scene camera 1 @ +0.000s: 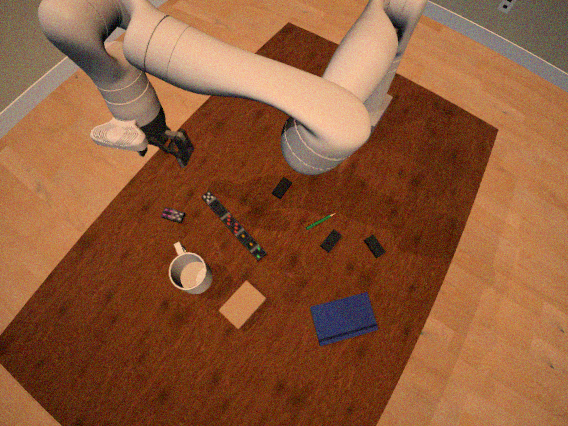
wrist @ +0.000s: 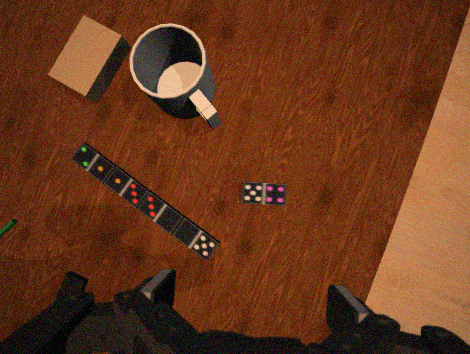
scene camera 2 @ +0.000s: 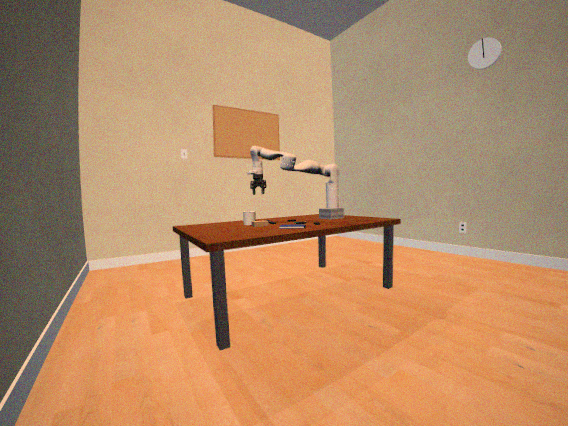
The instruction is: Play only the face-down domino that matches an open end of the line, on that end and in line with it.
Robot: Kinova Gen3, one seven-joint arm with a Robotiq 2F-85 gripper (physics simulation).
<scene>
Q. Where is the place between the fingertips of my gripper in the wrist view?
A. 250, 294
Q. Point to a tan block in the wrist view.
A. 92, 56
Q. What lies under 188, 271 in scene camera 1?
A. A white mug.
</scene>
